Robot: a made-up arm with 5 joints. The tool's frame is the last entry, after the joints. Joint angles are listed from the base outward. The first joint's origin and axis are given. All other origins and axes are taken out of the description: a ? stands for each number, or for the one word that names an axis. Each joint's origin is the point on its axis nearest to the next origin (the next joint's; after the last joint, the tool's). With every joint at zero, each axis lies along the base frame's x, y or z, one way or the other. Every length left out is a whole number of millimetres.
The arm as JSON. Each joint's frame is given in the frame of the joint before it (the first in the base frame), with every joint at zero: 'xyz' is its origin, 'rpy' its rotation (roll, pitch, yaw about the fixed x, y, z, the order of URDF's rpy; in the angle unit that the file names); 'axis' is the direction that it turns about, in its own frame. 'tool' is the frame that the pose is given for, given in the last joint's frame.
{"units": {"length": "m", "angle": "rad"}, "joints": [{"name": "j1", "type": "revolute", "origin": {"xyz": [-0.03, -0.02, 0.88], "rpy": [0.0, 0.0, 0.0]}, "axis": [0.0, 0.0, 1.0]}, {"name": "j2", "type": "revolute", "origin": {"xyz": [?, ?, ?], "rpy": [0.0, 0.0, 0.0]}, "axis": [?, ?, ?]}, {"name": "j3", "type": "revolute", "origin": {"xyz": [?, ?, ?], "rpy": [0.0, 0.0, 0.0]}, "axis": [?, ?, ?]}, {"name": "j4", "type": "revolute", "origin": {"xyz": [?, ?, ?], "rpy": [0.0, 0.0, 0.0]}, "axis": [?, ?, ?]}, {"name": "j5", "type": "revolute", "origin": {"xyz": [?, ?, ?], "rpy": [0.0, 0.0, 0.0]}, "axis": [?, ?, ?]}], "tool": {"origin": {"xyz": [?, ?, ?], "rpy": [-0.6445, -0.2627, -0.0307]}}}
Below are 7 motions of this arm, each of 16 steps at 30 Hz.
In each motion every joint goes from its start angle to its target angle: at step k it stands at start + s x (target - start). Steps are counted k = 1, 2, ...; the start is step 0. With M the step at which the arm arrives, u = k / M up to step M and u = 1 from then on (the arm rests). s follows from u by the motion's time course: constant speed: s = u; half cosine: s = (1 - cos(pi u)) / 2; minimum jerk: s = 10 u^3 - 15 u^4 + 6 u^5.
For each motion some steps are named. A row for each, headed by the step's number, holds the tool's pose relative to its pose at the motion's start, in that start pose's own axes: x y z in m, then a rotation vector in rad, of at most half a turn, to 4 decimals.
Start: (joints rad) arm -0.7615 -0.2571 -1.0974 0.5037 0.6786
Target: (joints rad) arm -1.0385 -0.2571 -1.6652 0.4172 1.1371
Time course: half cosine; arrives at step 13
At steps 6, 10, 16:
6: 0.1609 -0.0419 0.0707 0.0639 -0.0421 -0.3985
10: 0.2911 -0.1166 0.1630 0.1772 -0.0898 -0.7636
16: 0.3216 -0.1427 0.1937 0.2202 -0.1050 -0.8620

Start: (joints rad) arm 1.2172 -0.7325 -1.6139 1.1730 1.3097
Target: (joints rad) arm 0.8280 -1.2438 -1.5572 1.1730 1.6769
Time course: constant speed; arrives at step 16
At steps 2, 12, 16:
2: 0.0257 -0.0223 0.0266 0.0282 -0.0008 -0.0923
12: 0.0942 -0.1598 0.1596 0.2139 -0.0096 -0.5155
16: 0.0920 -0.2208 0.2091 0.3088 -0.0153 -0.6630

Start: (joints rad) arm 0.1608 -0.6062 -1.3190 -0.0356 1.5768
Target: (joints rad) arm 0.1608 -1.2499 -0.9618 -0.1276 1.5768
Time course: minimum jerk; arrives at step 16
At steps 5, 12, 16:
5: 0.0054 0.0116 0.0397 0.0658 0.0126 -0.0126
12: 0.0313 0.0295 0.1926 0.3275 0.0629 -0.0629
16: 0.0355 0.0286 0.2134 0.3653 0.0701 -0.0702

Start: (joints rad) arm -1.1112 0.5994 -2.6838 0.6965 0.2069
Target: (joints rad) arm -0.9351 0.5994 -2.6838 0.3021 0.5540
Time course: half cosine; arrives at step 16
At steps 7, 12, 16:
7: 0.0037 0.0291 0.0361 0.0771 -0.0093 -0.2039
12: 0.0065 0.0567 0.0794 0.1826 0.0062 -0.4334
16: 0.0071 0.0645 0.0939 0.2209 0.0170 -0.5074

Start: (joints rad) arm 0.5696 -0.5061 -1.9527 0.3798 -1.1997
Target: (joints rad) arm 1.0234 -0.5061 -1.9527 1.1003 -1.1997
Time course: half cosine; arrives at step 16
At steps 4, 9, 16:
4: 0.0132 0.0182 0.0027 0.1087 0.0248 -0.0558
9: 0.0635 0.0676 0.0223 0.4586 0.0645 -0.2080
16: 0.1175 0.0978 0.0535 0.7846 0.0532 -0.3125

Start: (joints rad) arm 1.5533 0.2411 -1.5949 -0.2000 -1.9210
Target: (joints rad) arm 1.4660 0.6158 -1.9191 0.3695 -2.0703
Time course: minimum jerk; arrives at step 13
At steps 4, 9, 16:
4: -0.0076 0.0255 0.0038 0.1093 -0.0144 -0.0155
9: -0.0321 0.1188 0.0357 0.5108 -0.0805 -0.1016
16: -0.0373 0.1419 0.0486 0.6140 -0.1012 -0.1325

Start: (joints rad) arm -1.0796 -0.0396 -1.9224 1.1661 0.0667
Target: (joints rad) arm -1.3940 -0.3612 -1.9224 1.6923 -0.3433
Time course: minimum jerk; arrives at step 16
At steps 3, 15, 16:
3: 0.0032 -0.0128 0.0020 -0.0089 0.0000 0.0149
15: 0.0172 -0.2388 0.0900 -0.1290 0.0545 0.2978
16: 0.0171 -0.2392 0.0904 -0.1292 0.0548 0.2984

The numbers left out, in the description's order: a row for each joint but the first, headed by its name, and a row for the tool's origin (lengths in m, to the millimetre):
j2: xyz 0.02 0.0 0.0, axis 0.0 1.0 0.0
j3: xyz 0.04 0.0 0.15, axis 0.0 1.0 0.0
j4: xyz 0.09 0.0 -0.53, axis 0.0 1.0 0.0
j5: xyz 0.05 0.0 -0.09, axis 0.0 0.0 -1.0
tool: xyz 0.02 -0.01 0.0

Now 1 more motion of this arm.
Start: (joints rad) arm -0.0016 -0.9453 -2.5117 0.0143 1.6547
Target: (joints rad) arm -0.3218 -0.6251 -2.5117 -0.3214 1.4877
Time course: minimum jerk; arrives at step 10
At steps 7, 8, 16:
7: -0.0404 -0.1467 -0.1173 0.1116 -0.1623 0.3523
8: -0.0382 -0.1657 -0.1303 0.1263 -0.1823 0.3965
16: -0.0363 -0.1761 -0.1373 0.1345 -0.1933 0.4208

